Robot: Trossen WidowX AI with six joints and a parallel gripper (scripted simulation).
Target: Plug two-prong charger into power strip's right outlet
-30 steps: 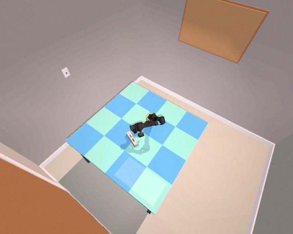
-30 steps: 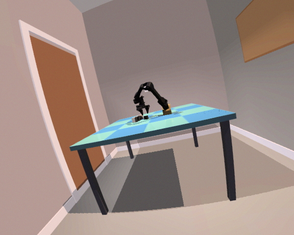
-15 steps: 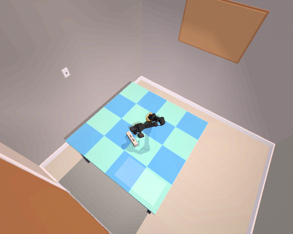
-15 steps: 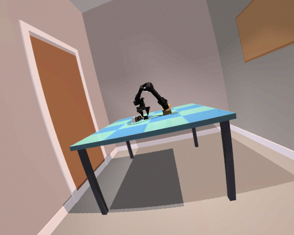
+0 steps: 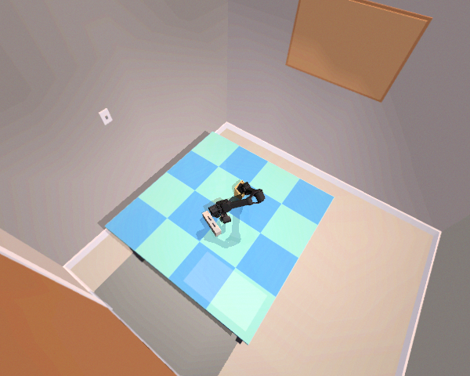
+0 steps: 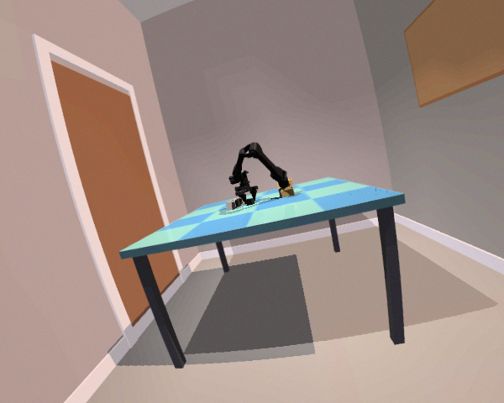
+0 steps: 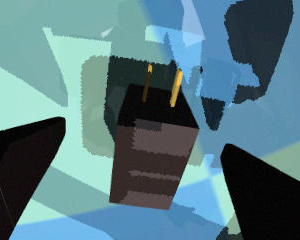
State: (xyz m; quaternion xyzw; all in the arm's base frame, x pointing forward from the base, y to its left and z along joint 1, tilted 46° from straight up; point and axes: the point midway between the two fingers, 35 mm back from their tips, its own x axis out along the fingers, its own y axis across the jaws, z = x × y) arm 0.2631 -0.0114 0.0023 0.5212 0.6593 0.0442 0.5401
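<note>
The two-prong charger lies 10 mm to the right of my gripper tip, 10 mm ahead of it and 10 mm above it.
</note>
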